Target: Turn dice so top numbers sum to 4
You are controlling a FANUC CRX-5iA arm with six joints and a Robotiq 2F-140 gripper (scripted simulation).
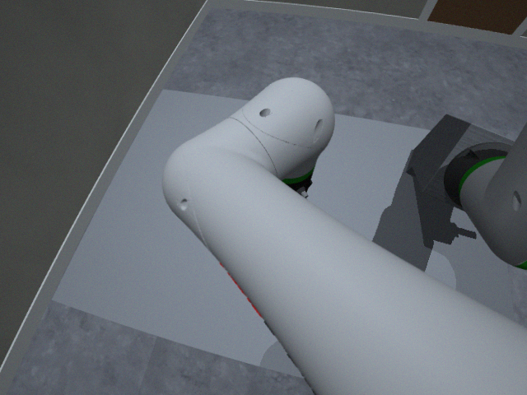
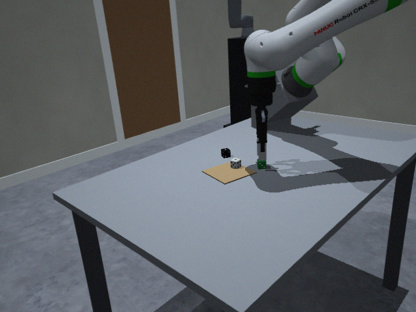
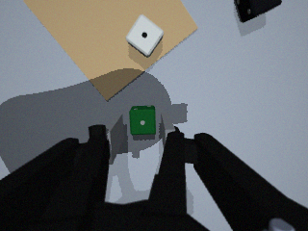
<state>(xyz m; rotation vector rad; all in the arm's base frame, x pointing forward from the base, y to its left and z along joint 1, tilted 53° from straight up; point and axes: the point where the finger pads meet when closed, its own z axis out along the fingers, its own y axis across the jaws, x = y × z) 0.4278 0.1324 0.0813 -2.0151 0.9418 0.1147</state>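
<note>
Now: the green die 6 cm below my hand. Also, from my hand: tan mat: 11 cm ahead, 6 cm to the right, 7 cm below; then white die: 6 cm ahead, 7 cm to the right, 5 cm below; then black die: 1 cm ahead, 18 cm to the right, 6 cm below.
</note>
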